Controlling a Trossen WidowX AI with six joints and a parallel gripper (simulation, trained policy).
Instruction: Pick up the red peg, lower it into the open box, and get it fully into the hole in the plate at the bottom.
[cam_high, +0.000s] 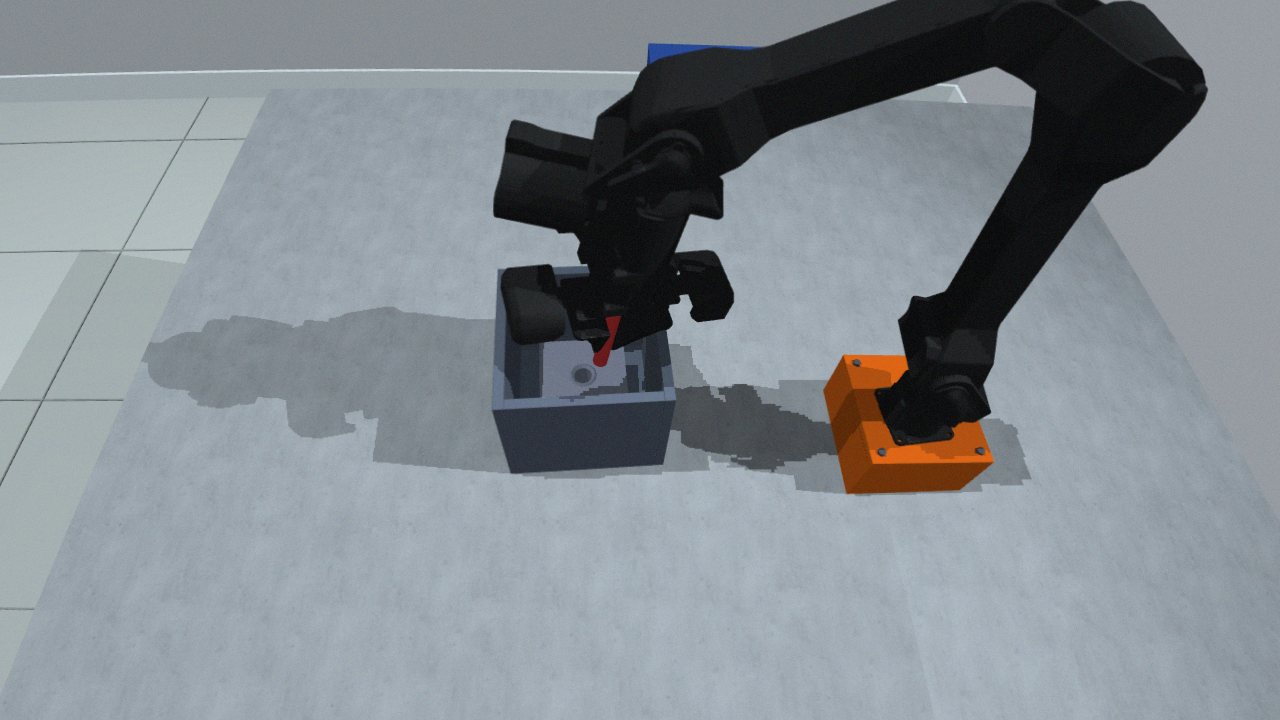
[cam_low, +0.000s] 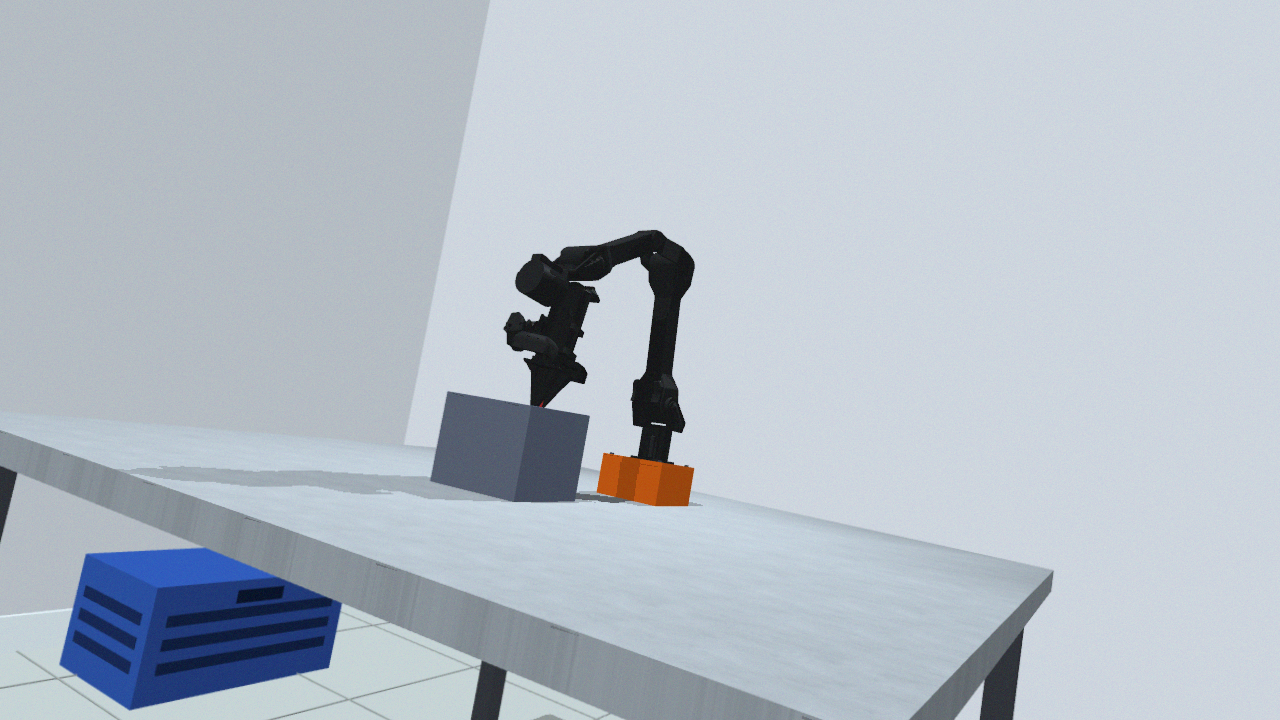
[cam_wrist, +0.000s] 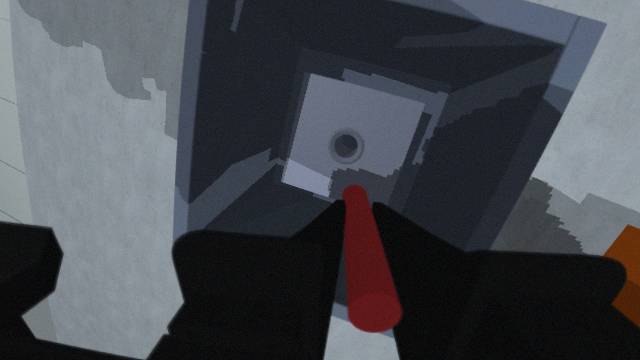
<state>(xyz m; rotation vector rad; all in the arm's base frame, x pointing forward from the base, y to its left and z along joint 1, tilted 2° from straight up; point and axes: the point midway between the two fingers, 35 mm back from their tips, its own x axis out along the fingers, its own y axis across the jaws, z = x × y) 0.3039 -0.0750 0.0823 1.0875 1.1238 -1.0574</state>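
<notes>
Right now my gripper tip is 9 cm above the plate, 2 cm to the left of it and 2 cm short of it. The rest, counted from my gripper tip: red peg (2 cm above).
</notes>
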